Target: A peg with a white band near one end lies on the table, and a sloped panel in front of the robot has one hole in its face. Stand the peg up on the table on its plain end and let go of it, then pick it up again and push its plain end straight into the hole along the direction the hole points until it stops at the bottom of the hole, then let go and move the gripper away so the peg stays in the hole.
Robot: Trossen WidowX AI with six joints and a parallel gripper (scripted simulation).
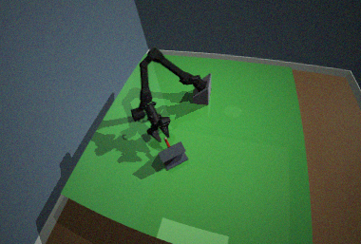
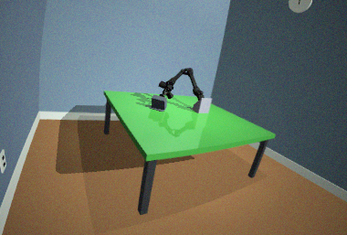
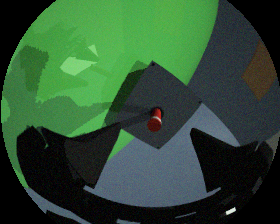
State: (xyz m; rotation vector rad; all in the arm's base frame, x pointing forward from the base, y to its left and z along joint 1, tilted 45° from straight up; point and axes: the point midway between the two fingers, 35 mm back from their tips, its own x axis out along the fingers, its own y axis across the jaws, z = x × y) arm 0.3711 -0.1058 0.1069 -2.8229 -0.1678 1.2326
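Right now my gripper tip is 10 mm to the right of the red peg and 10 mm above it. Also, from my gripper tip: sloped grey panel 50 mm to the left, 40 mm ahead, 30 mm below.
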